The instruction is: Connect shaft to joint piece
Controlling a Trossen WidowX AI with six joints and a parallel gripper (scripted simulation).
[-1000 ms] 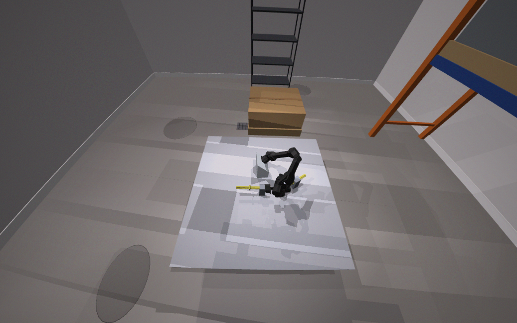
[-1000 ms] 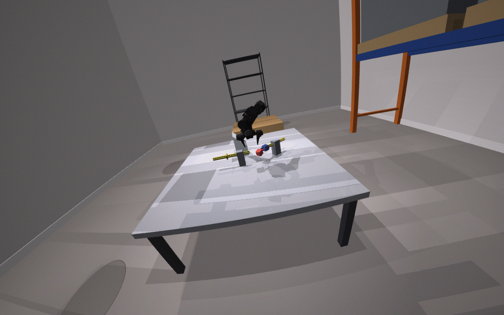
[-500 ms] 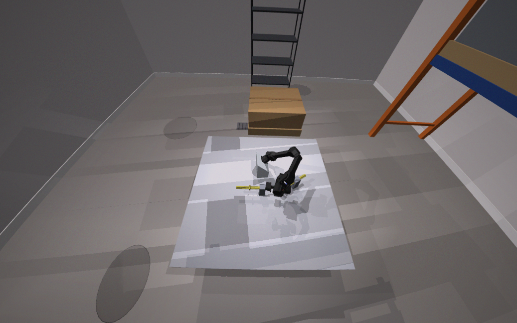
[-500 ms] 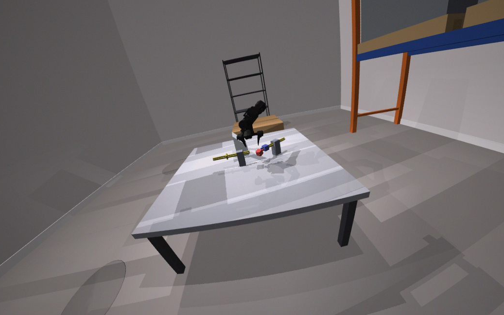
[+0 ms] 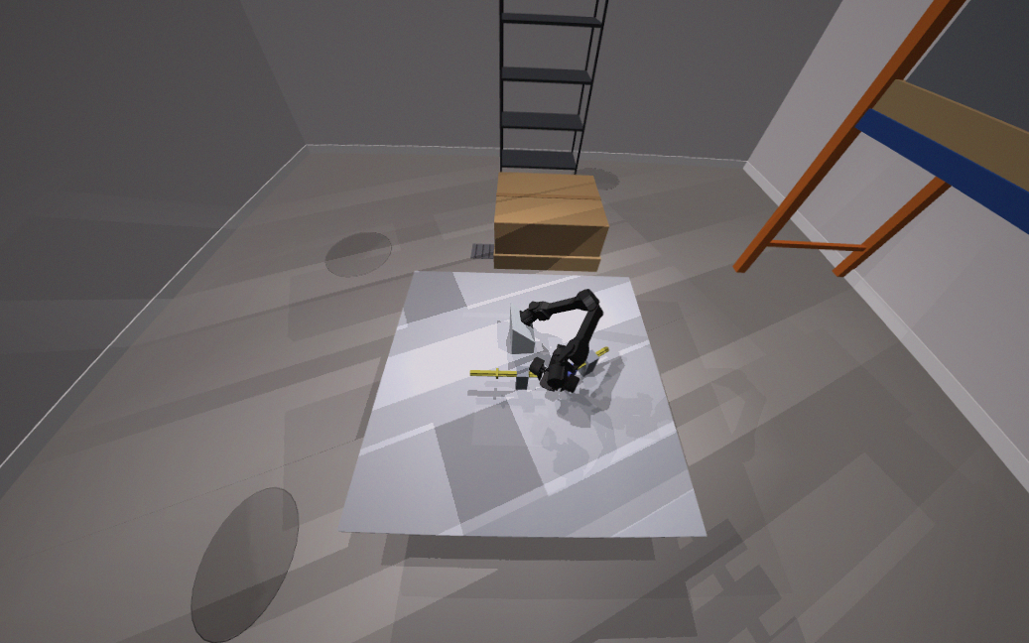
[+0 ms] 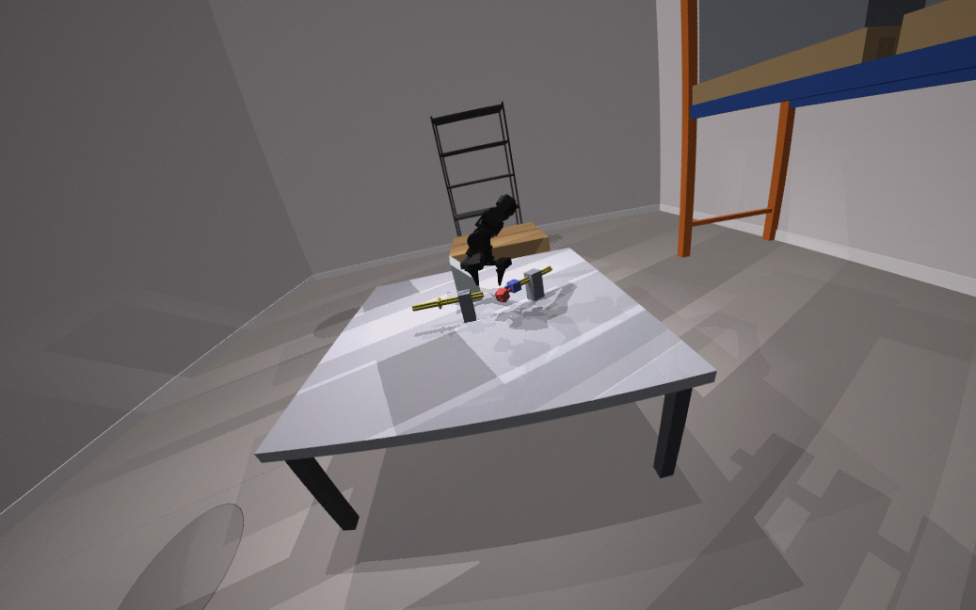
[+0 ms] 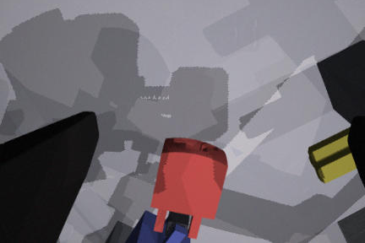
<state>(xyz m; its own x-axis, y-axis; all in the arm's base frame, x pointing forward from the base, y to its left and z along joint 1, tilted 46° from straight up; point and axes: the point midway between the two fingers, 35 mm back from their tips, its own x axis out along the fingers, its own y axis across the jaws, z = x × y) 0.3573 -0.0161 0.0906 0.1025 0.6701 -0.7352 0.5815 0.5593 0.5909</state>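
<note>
Right now my gripper tip is 5 cm past the red joint piece, 6 cm to the right of it and 7 cm above it.
</note>
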